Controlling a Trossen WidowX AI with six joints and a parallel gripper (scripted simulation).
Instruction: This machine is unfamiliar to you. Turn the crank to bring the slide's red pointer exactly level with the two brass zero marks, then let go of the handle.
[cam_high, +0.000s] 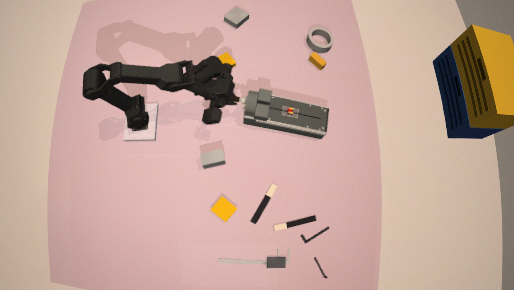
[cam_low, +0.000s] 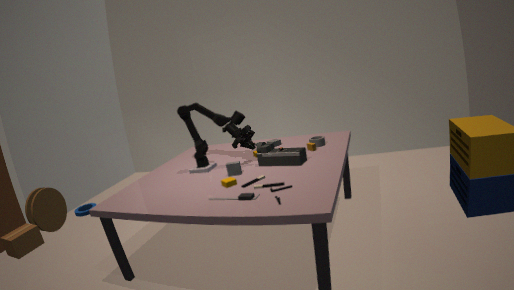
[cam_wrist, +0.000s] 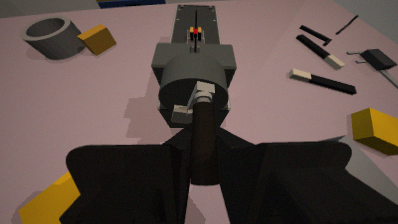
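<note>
The red pointer lies 160 mm ahead of my gripper tip, 40 mm to the right of it and 10 mm below it. The rest, counted from my gripper tip: orange block: 300 mm ahead, 170 mm to the left, 70 mm below; dark crank handle: 30 mm above, 20 mm behind.
</note>
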